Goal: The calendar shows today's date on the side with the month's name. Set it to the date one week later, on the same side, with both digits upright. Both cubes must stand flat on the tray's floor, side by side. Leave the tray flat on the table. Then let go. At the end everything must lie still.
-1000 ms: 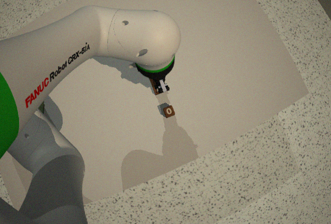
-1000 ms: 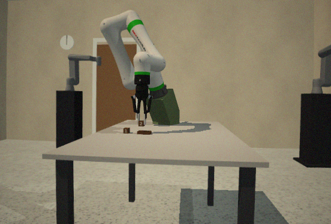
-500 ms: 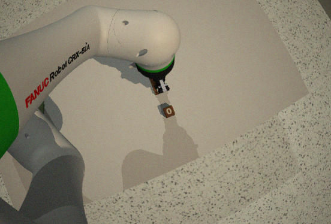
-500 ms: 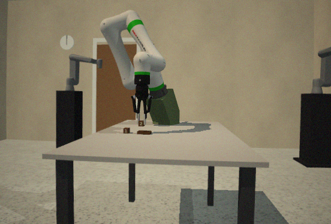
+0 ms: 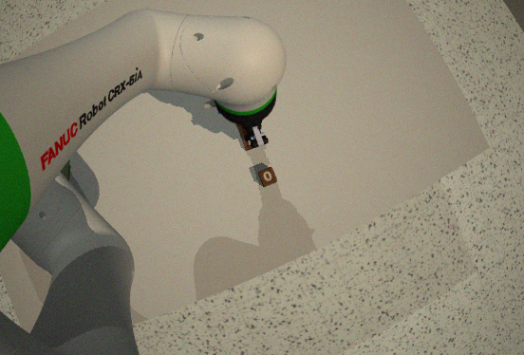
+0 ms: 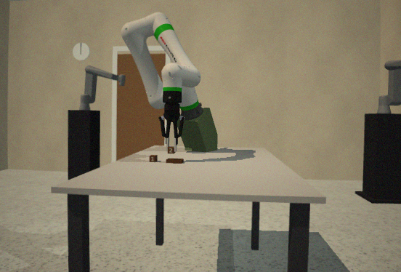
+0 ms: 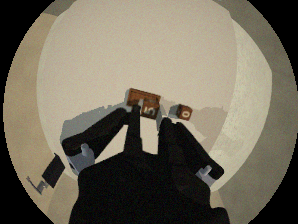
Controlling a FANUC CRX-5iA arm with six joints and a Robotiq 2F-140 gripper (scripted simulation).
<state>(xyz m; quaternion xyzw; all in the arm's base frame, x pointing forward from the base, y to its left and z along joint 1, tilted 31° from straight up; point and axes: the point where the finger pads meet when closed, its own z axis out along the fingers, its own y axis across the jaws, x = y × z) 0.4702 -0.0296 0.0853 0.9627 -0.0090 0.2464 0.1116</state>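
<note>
My hand is 2 cm to the right of the brown tray and 8 cm above it.
</note>
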